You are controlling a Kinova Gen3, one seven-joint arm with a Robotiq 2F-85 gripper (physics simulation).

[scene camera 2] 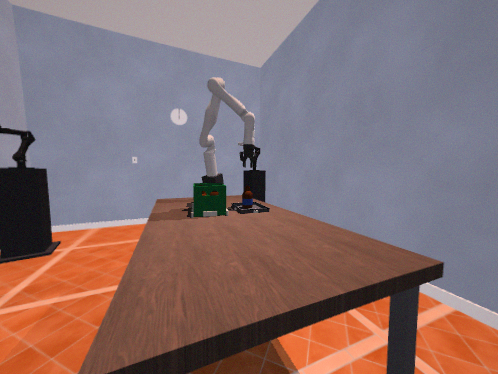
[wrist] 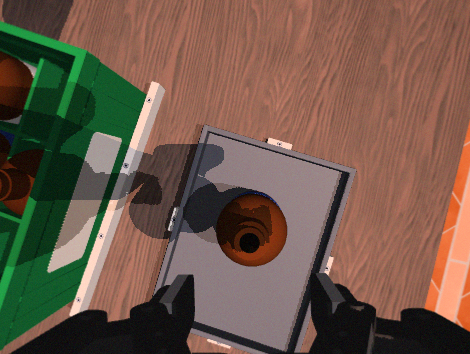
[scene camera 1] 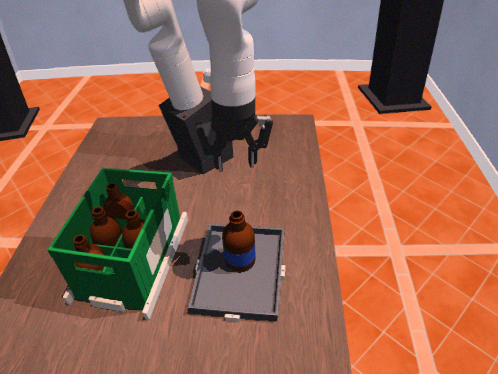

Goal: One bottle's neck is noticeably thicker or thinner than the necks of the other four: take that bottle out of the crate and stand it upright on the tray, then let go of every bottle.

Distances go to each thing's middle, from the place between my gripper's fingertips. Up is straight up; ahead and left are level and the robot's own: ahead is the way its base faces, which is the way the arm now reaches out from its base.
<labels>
I see my gripper 20 cm above the brown bottle [scene camera 1: 238, 236]. Round my hand: long white strip [scene camera 1: 155, 291]: 2 cm behind, 18 cm to the right, 27 cm below; then grey tray [scene camera 1: 218, 290]: 3 cm ahead, 1 cm to the right, 27 cm below; then green crate [scene camera 1: 129, 274]: 5 cm behind, 27 cm to the right, 20 cm below.
</labels>
